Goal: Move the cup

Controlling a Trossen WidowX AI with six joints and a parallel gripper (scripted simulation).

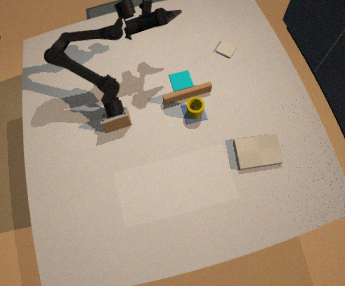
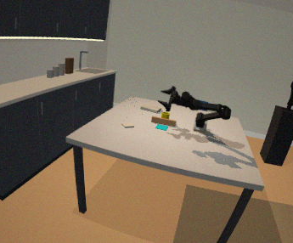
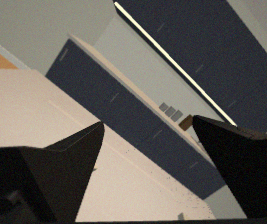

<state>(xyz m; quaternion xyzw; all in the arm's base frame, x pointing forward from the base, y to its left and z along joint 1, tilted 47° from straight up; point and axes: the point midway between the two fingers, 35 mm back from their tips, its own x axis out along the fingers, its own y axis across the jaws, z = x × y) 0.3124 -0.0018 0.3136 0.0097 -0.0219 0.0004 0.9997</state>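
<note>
My gripper tip is now 30 mm past the yellow cup, 290 mm to the left of it and 250 mm above it. Also, from my gripper tip: wooden bar (30 mm behind, 210 mm to the right, 270 mm below); then beige tile (220 mm ahead, 20 mm to the right, 280 mm below); then blue pad (30 mm behind, 290 mm to the right, 300 mm below).
</note>
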